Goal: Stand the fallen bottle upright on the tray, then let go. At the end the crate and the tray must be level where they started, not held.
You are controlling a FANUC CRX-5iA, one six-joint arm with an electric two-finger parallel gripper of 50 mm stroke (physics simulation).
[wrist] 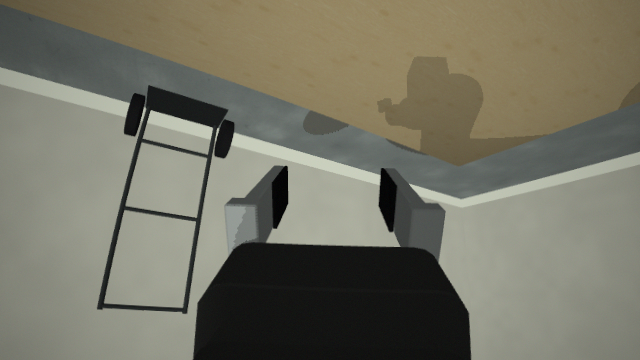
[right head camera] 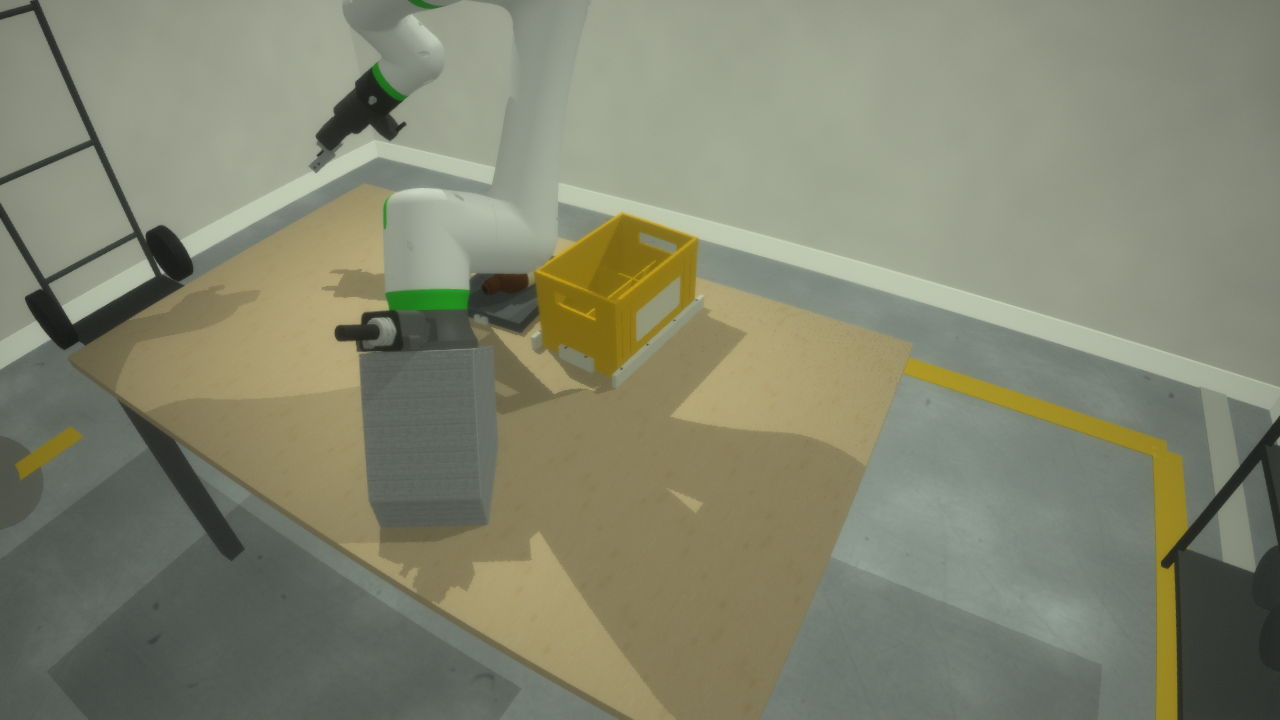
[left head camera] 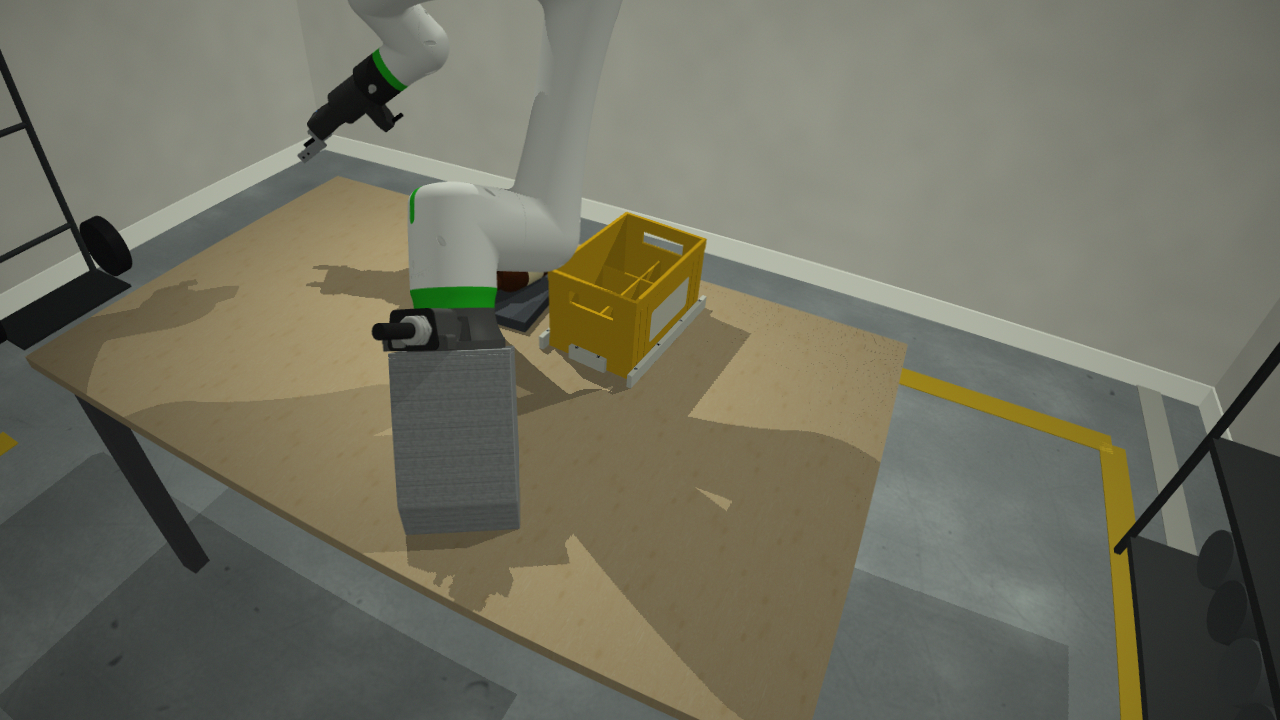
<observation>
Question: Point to a brown bottle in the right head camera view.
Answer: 509, 283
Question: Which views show my gripper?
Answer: The wrist view, the right head camera view and the left head camera view: all of them.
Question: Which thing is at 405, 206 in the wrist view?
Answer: My gripper.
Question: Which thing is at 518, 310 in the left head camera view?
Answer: A dark grey tray.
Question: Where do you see a yellow crate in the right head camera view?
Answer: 607, 295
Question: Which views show the dark grey tray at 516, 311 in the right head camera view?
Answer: The right head camera view and the left head camera view only.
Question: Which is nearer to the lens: the brown bottle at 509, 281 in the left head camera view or the yellow crate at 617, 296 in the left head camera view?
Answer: The yellow crate.
</observation>
